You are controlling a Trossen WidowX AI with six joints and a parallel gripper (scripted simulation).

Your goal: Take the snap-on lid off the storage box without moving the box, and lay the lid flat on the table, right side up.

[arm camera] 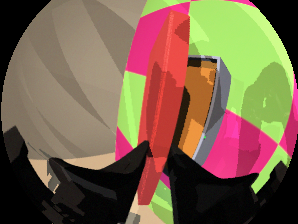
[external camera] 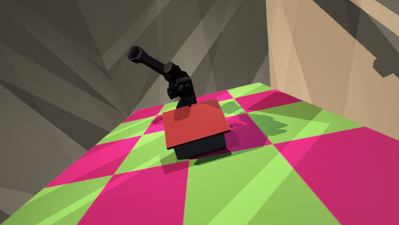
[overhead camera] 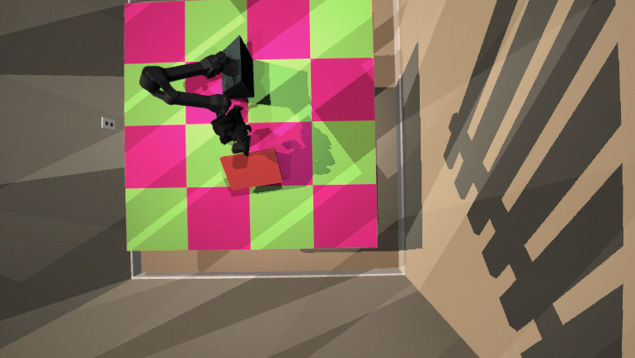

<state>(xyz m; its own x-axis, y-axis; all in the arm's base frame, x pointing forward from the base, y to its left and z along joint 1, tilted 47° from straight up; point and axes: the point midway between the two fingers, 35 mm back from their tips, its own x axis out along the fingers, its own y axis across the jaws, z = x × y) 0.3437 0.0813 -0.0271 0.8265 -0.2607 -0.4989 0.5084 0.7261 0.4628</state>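
My gripper tip is 70 mm short of the red lid, 40 mm above it and 20 mm to the right of it. Round my gripper tip: storage box 120 mm below, 50 mm ahead, 10 mm to the left.
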